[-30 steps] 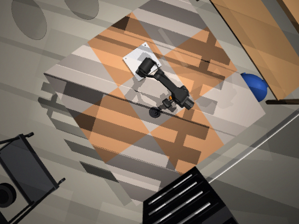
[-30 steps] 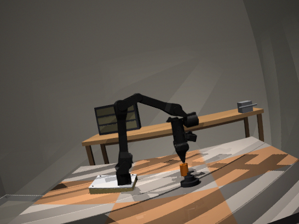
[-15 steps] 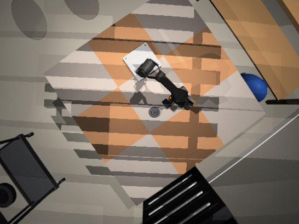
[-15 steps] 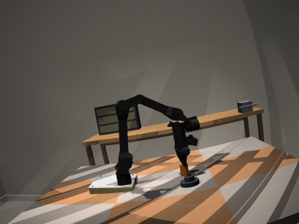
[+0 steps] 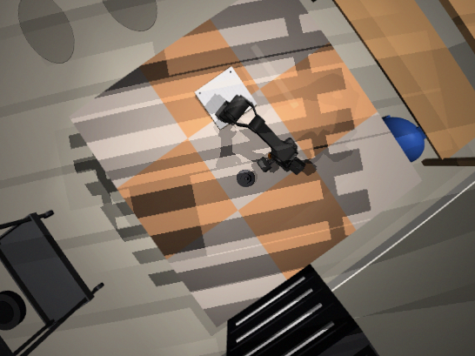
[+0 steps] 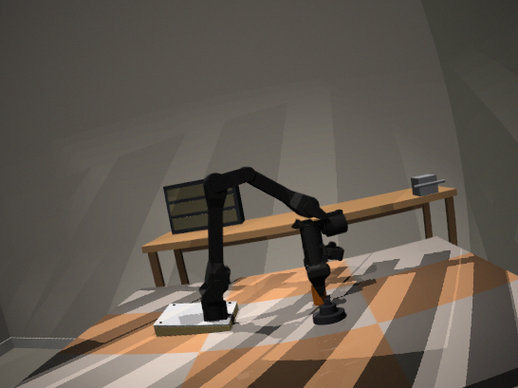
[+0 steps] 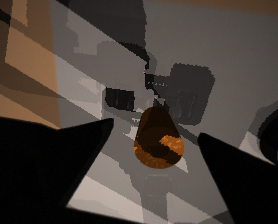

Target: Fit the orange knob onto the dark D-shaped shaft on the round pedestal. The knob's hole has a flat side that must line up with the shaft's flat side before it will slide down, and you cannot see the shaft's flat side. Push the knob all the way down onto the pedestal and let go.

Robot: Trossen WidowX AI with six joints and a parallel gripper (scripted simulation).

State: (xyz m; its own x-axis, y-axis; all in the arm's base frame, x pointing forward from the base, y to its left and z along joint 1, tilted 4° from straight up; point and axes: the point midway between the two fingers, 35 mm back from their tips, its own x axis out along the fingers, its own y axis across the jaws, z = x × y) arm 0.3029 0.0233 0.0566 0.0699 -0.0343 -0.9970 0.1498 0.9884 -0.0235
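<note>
Right now the orange knob is right at my gripper tip. Also, from my gripper tip: round dark pedestal 20 mm behind, 170 mm to the right.
</note>
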